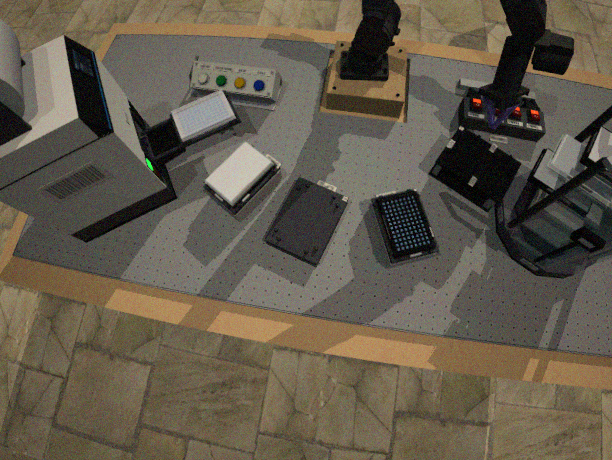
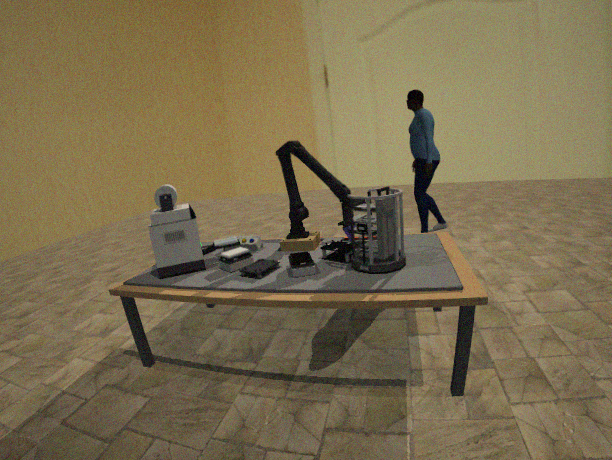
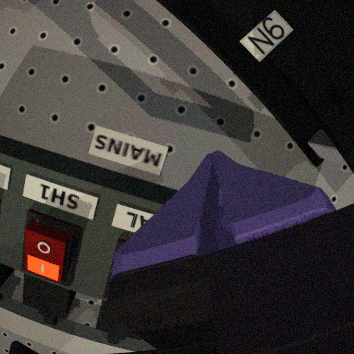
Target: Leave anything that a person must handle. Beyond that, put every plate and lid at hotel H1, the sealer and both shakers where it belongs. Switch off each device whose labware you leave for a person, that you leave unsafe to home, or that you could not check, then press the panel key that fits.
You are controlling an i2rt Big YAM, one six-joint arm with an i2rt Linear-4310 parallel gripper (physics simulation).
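Note:
My gripper is shut and empty, its purple fingertips over the SEAL switch of the mains strip, hiding that switch; contact cannot be told. The SH1 switch glows orange on its I side. The outer switches glow too. A pale plate lies at the sealer, which shows a green light. A white plate or lid sits on a device left of centre. A black plate with bluish wells sits right of centre. The hotel holds pale labware.
The key panel has white, green, yellow and blue keys. A dark flat device lies mid-table. A black nest with an N6 label lies between strip and hotel. A person in blue stands behind the table.

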